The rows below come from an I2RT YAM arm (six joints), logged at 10 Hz.
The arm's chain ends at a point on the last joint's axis. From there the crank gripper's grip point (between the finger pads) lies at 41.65 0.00 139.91 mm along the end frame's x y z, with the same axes.
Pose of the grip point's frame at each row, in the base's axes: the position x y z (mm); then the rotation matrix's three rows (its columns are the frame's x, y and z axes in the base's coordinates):
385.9 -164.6 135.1; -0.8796 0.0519 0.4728; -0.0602 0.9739 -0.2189; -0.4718 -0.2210 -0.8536
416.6 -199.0 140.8; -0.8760 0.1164 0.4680; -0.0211 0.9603 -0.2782; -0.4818 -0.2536 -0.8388
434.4 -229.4 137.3; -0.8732 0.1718 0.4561; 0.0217 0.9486 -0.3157; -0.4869 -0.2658 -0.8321
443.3 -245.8 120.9; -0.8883 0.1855 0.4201; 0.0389 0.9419 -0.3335; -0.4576 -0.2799 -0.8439
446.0 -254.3 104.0; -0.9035 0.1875 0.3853; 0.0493 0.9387 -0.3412; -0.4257 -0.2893 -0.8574
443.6 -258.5 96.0; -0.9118 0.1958 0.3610; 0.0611 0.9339 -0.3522; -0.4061 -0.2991 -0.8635
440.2 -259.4 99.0; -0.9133 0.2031 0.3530; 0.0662 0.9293 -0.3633; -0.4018 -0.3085 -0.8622
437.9 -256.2 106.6; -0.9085 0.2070 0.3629; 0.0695 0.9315 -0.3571; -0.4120 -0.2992 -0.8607
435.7 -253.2 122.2; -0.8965 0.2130 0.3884; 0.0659 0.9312 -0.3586; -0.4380 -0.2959 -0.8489
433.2 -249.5 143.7; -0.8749 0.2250 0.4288; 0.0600 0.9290 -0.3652; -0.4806 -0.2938 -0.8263
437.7 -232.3 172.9; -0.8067 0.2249 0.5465; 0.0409 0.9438 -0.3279; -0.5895 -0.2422 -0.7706
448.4 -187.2 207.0; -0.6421 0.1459 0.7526; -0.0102 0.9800 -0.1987; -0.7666 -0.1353 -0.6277
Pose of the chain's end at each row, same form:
356.4 -131.5 274.2; -0.8796 0.0519 0.4728; -0.0602 0.9739 -0.2189; -0.4718 -0.2210 -0.8536
387.6 -159.2 278.2; -0.8760 0.1164 0.4680; -0.0211 0.9603 -0.2782; -0.4818 -0.2536 -0.8388
407.0 -186.1 274.0; -0.8732 0.1718 0.4561; 0.0217 0.9486 -0.3157; -0.4869 -0.2658 -0.8321
421.5 -200.8 258.0; -0.8883 0.1855 0.4201; 0.0389 0.9419 -0.3335; -0.4576 -0.2799 -0.8439
429.7 -208.6 241.7; -0.9035 0.1875 0.3853; 0.0493 0.9387 -0.3412; -0.4257 -0.2893 -0.8574
431.1 -211.8 233.7; -0.9118 0.1958 0.3610; 0.0611 0.9339 -0.3522; -0.4061 -0.2991 -0.8635
428.9 -211.3 236.4; -0.9133 0.2031 0.3530; 0.0662 0.9293 -0.3633; -0.4018 -0.3085 -0.8622
425.0 -209.1 244.2; -0.9085 0.2070 0.3629; 0.0695 0.9315 -0.3571; -0.4120 -0.2992 -0.8607
418.7 -205.8 259.2; -0.8965 0.2130 0.3884; 0.0659 0.9312 -0.3586; -0.4380 -0.2959 -0.8489
409.6 -200.9 279.3; -0.8749 0.2250 0.4288; 0.0600 0.9290 -0.3652; -0.4806 -0.2938 -0.8263
394.8 -188.1 305.3; -0.8067 0.2249 0.5465; 0.0409 0.9438 -0.3279; -0.5895 -0.2422 -0.7706
369.8 -159.0 326.8; -0.6421 0.1459 0.7526; -0.0102 0.9800 -0.1987; -0.7666 -0.1353 -0.6277

